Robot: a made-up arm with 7 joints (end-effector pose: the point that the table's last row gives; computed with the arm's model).
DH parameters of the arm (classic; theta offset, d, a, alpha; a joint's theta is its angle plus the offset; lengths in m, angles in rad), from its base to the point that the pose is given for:
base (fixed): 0 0 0 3.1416
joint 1: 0 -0.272 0 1.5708
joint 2: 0 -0.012 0 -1.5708
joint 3: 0 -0.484 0 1.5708
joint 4: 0 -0.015 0 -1.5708
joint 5: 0 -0.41 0 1.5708
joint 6: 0 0 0 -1.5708
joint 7: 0 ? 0 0
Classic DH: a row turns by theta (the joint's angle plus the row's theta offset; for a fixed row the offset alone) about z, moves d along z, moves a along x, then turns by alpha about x.
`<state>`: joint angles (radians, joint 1 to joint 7).
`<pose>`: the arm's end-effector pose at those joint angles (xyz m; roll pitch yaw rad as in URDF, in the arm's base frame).
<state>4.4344 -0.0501 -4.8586 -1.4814 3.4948 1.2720 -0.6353</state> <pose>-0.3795 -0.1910 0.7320 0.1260 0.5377 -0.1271</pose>
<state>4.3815 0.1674 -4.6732 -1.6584 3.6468 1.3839 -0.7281</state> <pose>-0.4125 -0.0388 0.6516 0.1997 0.2854 -0.3449</pose>
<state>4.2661 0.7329 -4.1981 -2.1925 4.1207 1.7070 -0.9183</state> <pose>-0.3339 0.1557 0.3129 0.8071 -0.4851 -0.5440</pose>
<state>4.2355 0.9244 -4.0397 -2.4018 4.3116 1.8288 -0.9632</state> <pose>-0.2533 0.1554 0.2285 1.0341 -0.7578 -0.4911</pose>
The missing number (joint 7, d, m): -0.066
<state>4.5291 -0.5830 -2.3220 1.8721 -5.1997 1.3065 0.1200</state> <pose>-0.2564 -0.4186 0.4251 1.3980 -0.7550 1.0388</pose>
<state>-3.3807 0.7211 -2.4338 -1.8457 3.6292 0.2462 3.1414</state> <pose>-0.5446 0.1765 0.2985 -0.7217 -0.1409 -2.8607</pose>
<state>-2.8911 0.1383 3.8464 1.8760 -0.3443 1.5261 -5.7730</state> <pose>0.1827 -0.2796 0.6099 -0.4542 0.0645 2.6505</pose>
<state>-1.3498 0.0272 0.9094 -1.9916 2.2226 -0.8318 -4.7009</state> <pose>-0.3826 -0.1544 0.6039 1.7713 0.8275 1.5213</pose>
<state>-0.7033 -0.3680 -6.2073 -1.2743 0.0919 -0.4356 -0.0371</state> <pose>-0.4951 -0.4064 0.6625 -0.1774 -1.0593 -2.3656</pose>
